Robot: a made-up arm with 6 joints. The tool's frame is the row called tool. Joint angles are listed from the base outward.
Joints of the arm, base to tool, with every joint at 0 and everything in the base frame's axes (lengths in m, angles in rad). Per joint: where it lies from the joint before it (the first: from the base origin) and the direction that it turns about. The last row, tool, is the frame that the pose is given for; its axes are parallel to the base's.
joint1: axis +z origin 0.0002 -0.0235 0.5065
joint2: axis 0.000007 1 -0.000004 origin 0.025 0.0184 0.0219
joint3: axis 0.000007 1 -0.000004 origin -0.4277 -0.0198 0.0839
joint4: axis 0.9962 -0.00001 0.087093 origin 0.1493 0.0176 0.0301
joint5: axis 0.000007 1 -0.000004 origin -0.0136 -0.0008 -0.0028
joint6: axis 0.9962 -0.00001 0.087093 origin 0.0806 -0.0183 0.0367
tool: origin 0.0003 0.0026 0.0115
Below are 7 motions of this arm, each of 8 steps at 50 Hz.
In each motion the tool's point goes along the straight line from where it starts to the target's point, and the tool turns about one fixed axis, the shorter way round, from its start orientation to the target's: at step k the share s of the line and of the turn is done. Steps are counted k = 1, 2, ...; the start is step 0. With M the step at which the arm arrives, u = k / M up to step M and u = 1 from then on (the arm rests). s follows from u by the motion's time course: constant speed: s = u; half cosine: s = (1 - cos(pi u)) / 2; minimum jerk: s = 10 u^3 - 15 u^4 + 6 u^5.
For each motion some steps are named. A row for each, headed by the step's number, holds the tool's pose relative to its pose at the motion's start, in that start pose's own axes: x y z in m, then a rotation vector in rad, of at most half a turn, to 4 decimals.
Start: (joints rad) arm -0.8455 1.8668 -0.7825 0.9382 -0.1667 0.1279
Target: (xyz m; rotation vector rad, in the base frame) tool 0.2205 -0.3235 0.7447 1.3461 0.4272 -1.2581
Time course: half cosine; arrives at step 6
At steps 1, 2, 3, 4, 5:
1: 0.0002 -0.0003 -0.0004 0.0014 0.0041 -0.0017
2: 0.0007 -0.0012 -0.0016 0.0051 0.0154 -0.0062
3: 0.0014 -0.0024 -0.0032 0.0102 0.0307 -0.0125
4: 0.0021 -0.0036 -0.0048 0.0153 0.0461 -0.0187
5: 0.0026 -0.0045 -0.0060 0.0191 0.0574 -0.0233

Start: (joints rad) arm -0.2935 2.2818 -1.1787 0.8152 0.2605 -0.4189
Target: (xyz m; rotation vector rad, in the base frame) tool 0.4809 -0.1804 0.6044 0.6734 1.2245 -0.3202
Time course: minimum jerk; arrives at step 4
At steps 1, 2, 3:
1: 0.0006 -0.0010 0.0003 0.0045 0.0002 -0.0005
2: 0.0029 -0.0049 0.0015 0.0215 0.0009 -0.0026
3: 0.0052 -0.0088 0.0028 0.0386 0.0015 -0.0046

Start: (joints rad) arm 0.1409 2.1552 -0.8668 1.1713 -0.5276 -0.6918
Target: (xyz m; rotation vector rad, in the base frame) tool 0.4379 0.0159 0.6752 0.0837 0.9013 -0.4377
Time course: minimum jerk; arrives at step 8
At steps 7, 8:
7: -0.0137 0.0279 -0.0081 -0.0429 -0.0352 0.0459
8: -0.0139 0.0284 -0.0082 -0.0436 -0.0357 0.0466

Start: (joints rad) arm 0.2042 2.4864 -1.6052 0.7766 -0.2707 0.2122
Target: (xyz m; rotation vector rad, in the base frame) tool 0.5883 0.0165 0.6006 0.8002 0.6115 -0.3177
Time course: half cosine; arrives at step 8
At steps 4, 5, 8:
4: 0.0000 -0.0161 0.0135 -0.0045 -0.0240 -0.0378
5: -0.0001 -0.0223 0.0187 -0.0062 -0.0332 -0.0523
8: -0.0001 -0.0322 0.0270 -0.0090 -0.0480 -0.0756

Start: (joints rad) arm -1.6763 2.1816 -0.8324 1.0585 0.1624 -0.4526
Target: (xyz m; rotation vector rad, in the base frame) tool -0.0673 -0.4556 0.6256 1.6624 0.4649 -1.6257
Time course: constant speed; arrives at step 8
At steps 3, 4, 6, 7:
3: -0.0025 -0.0009 0.0062 0.0237 -0.0312 0.0048
4: -0.0033 -0.0012 0.0082 0.0317 -0.0416 0.0064
6: -0.0049 -0.0018 0.0123 0.0475 -0.0624 0.0096
7: -0.0058 -0.0021 0.0144 0.0554 -0.0728 0.0112

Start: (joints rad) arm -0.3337 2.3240 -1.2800 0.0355 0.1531 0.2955
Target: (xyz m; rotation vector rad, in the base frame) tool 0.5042 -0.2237 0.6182 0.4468 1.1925 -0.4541
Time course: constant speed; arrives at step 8
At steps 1, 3, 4, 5, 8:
1: 0.0002 -0.0025 0.0003 -0.0068 0.0054 -0.0054
3: 0.0005 -0.0074 0.0010 -0.0203 0.0163 -0.0163
4: 0.0006 -0.0098 0.0013 -0.0270 0.0217 -0.0218
5: 0.0008 -0.0123 0.0017 -0.0338 0.0271 -0.0272
8: 0.0013 -0.0197 0.0027 -0.0541 0.0433 -0.0435

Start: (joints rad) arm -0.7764 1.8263 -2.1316 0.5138 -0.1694 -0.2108
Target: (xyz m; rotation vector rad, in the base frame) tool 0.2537 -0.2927 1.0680 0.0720 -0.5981 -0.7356
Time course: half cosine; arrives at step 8
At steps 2, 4, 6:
2: -0.0020 0.0019 0.0028 -0.0031 -0.0073 0.0026
4: -0.0069 0.0064 0.0094 -0.0106 -0.0250 0.0088
6: -0.0117 0.0110 0.0161 -0.0182 -0.0428 0.0150

